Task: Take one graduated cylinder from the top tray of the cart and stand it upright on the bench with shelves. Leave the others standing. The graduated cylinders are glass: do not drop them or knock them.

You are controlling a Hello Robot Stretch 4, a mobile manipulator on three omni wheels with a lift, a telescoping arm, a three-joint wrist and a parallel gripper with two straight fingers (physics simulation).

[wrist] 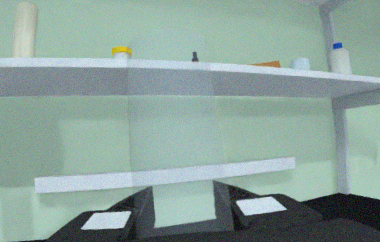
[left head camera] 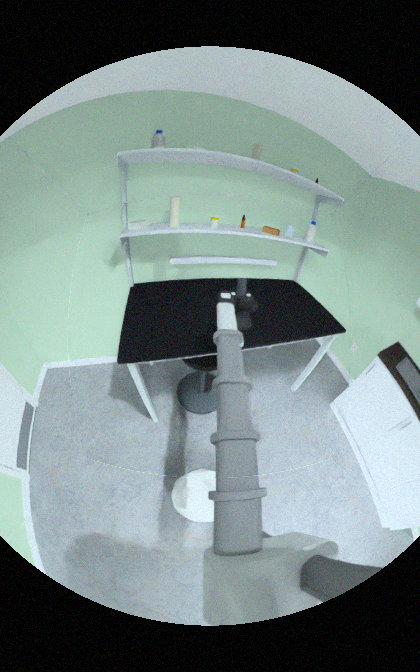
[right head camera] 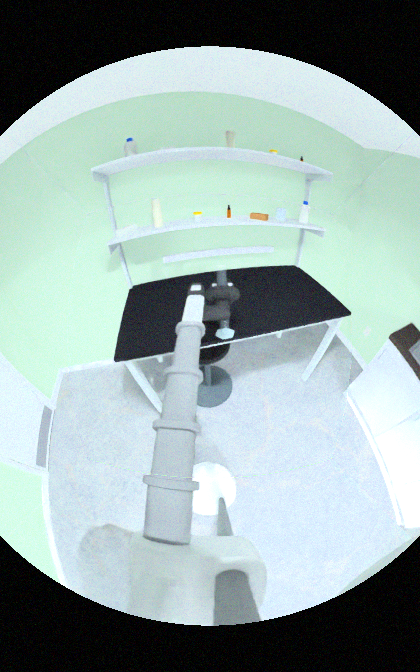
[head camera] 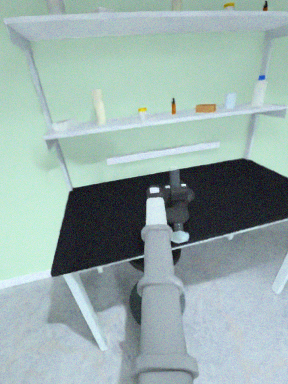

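Where they show: gripper, fingertip midpoint: [wrist: 184, 200] [left head camera: 238, 288] [head camera: 173, 181]; robot's base, link origin: [left head camera: 200, 494].
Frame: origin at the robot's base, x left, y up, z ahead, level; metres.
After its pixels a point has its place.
Observation:
My gripper [head camera: 175, 186] {z 0.846, x -0.090, y 1.132 m} [left head camera: 241, 294] {z 0.846, x -0.090, y 1.132 m} [right head camera: 222, 285] [wrist: 184, 200] {z 0.846, x -0.090, y 1.132 m} is shut on a clear glass graduated cylinder [head camera: 174, 176] {z 0.770, x -0.084, y 1.192 m} [right head camera: 221, 276] [wrist: 172, 125] {z 0.767, x -0.086, y 1.182 m}. The cylinder looks upright and rises in front of the fingers in the wrist view. Its pale hexagonal foot [head camera: 180, 236] {z 0.713, x -0.105, y 0.917 m} [right head camera: 225, 333] shows below the gripper, over the front part of the bench's black top [head camera: 100, 225] {z 0.852, x 0.302, y 0.887 m} [left head camera: 160, 320] {z 0.868, x 0.297, y 0.886 m} [right head camera: 155, 315] [wrist: 362, 215] {z 1.373, x -0.683, y 0.886 m}. The height of the foot over the top cannot be told. The cart and the other cylinders do not show in these views.
The lower shelf [head camera: 150, 121] [wrist: 75, 82] bears a tall cream bottle [head camera: 99, 107] {z 1.186, x 0.273, y 1.435 m} [wrist: 25, 30] {z 1.190, x 0.264, y 1.447 m}, yellow-lidded jar [head camera: 142, 113] {z 1.233, x 0.043, y 1.379 m}, brown dropper bottle [head camera: 173, 107] {z 1.368, x -0.150, y 1.382 m} and blue-capped bottle [head camera: 259, 92] {z 1.478, x -0.732, y 1.424 m}. An upper shelf [head camera: 145, 25] is above. A stool [left head camera: 195, 392] [right head camera: 217, 387] stands under the bench; a white cabinet [left head camera: 380, 430] {z 0.201, x -1.500, y 0.449 m} at right.

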